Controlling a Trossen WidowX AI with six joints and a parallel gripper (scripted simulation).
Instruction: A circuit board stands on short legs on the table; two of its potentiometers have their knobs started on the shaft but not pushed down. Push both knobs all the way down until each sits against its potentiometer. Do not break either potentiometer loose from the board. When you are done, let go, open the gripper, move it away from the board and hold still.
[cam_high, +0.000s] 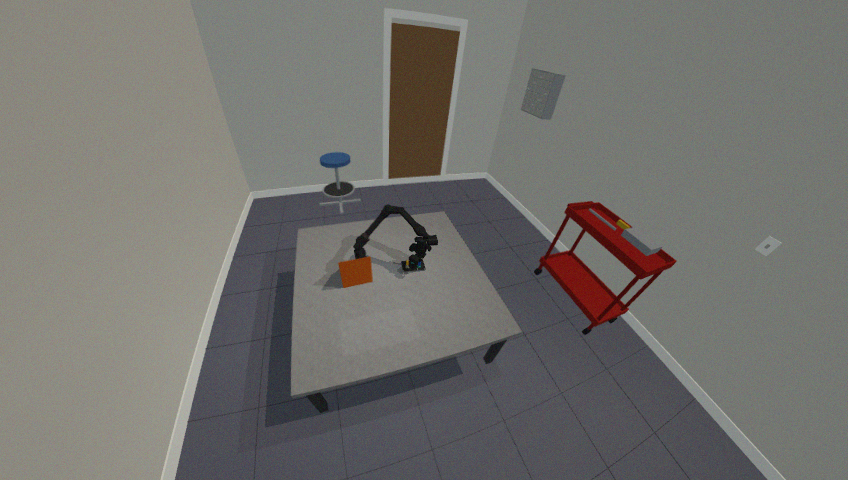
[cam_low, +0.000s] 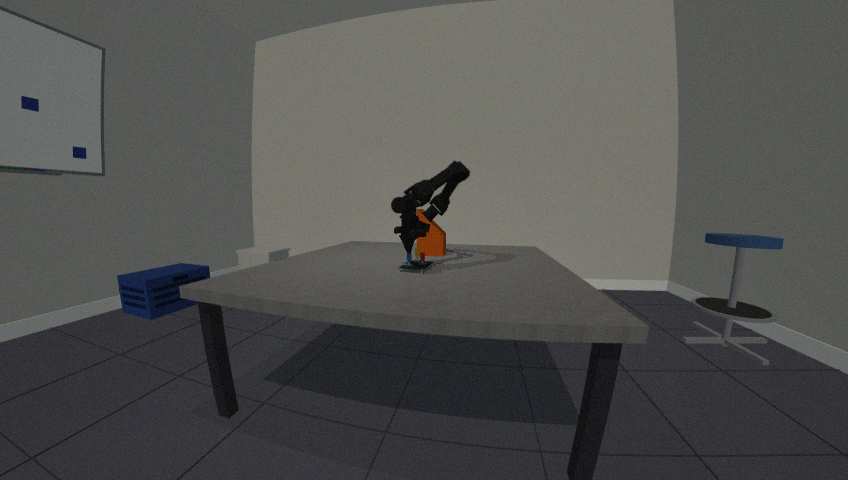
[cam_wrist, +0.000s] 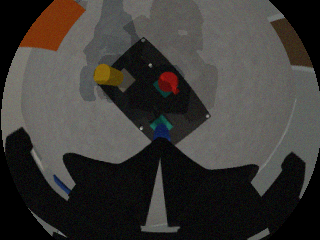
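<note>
Now: gripper tip 10 mm above the blue knob. The rest, counted from my gripper tip: red knob: 40 mm behind, 50 mm to the left, 10 mm below.
</note>
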